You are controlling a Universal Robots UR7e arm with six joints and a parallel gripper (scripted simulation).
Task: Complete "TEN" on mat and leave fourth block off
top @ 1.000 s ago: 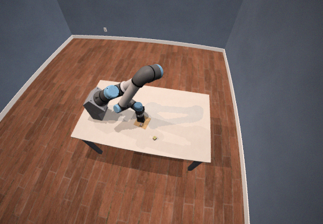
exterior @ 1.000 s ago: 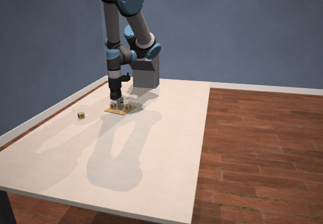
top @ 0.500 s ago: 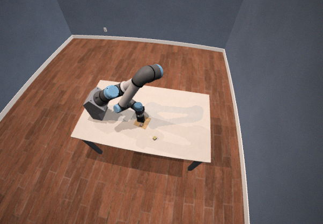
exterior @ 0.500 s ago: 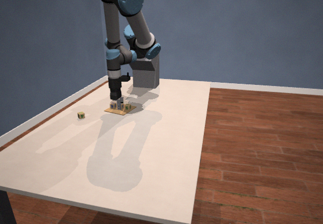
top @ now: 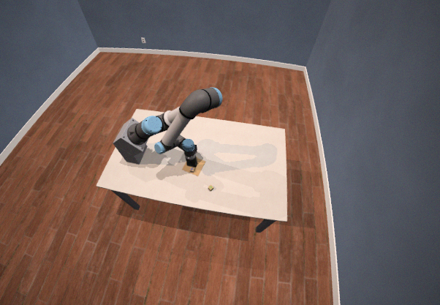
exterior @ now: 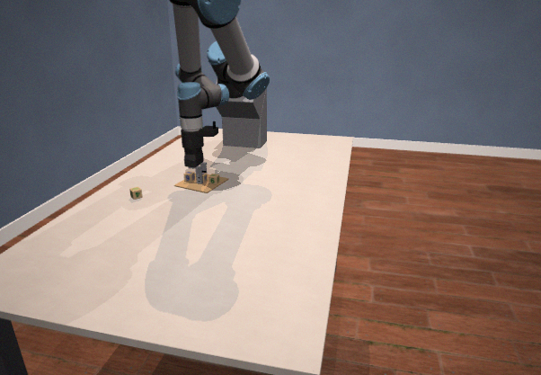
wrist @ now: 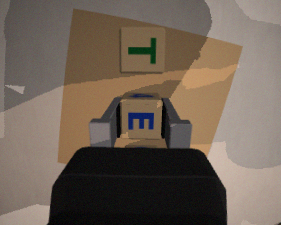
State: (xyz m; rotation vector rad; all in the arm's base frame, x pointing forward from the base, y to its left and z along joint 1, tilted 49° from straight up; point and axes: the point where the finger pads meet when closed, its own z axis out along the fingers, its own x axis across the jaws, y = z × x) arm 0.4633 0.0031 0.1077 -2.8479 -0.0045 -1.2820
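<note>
The tan mat is 20 mm below my hand.
</note>
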